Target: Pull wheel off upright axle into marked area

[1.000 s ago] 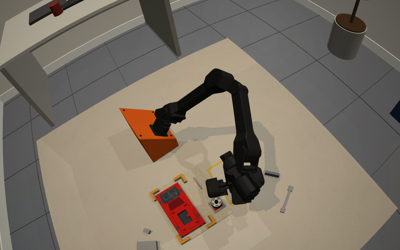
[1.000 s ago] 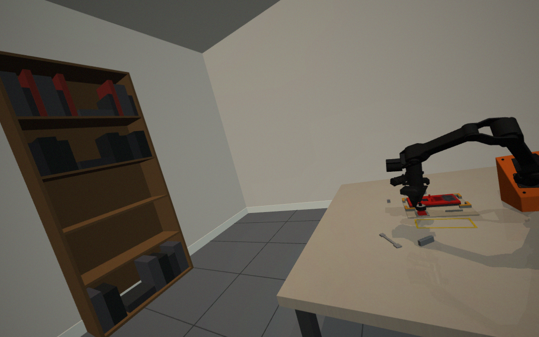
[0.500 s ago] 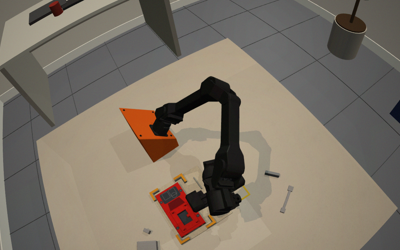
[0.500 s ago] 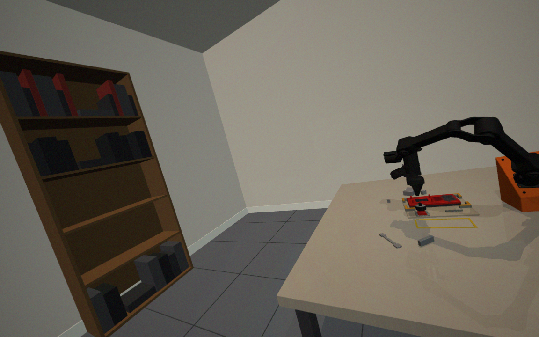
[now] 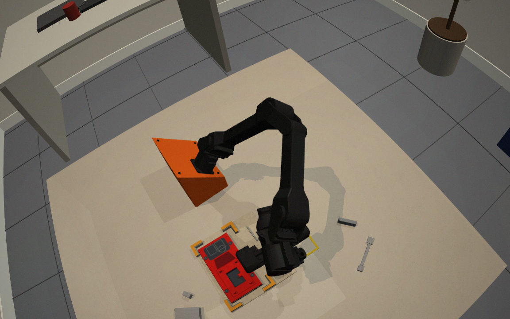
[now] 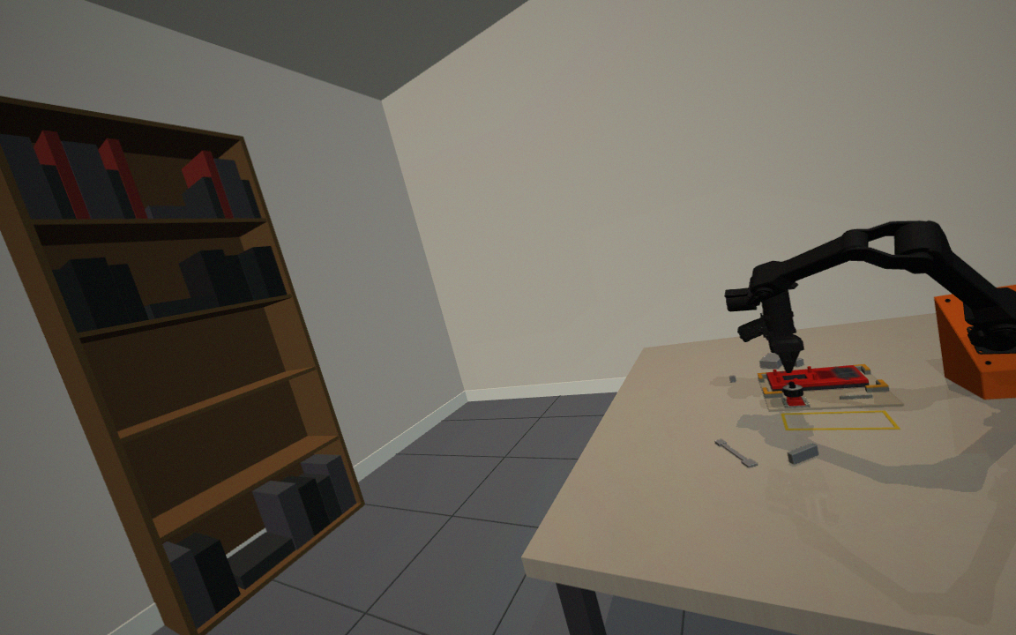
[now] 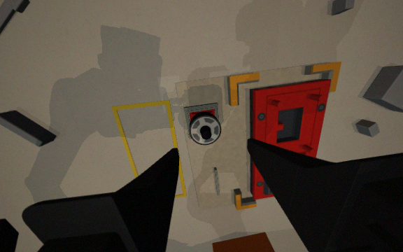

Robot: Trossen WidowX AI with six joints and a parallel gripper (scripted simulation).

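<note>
Right now the wheel is 6 cm below my gripper tip. Also, from my gripper tip: axle: 1 cm behind, 6 cm below.
</note>
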